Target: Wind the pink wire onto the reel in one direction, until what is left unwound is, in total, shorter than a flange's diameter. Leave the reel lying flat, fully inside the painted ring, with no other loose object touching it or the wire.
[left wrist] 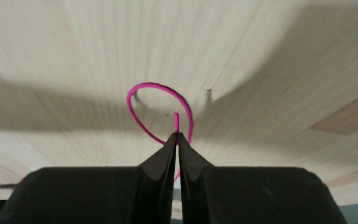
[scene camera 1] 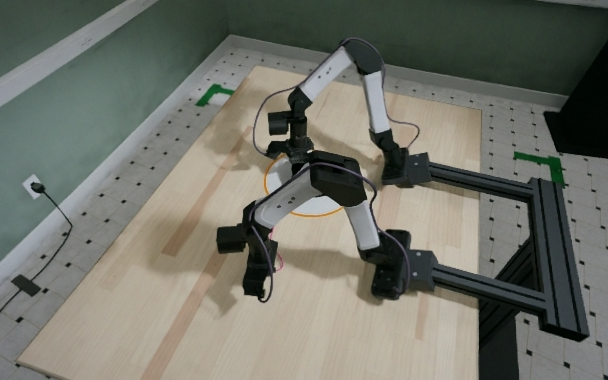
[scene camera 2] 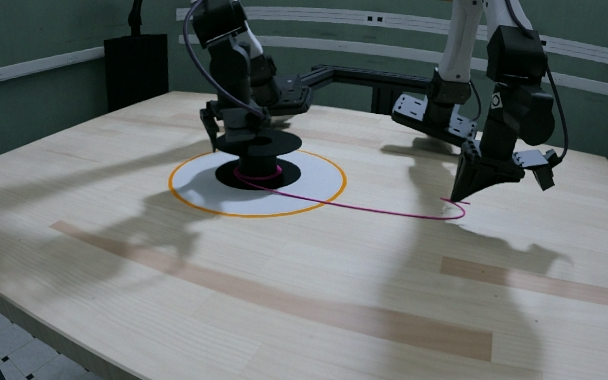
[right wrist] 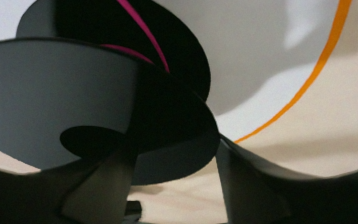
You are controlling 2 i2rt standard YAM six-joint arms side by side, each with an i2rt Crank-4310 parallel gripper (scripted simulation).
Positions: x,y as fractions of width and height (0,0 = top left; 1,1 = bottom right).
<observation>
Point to a black reel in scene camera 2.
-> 0.42,0.42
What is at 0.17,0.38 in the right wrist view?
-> A black reel.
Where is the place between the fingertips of my right gripper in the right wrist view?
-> At 0.49,0.60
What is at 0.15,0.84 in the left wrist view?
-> My left gripper.
</observation>
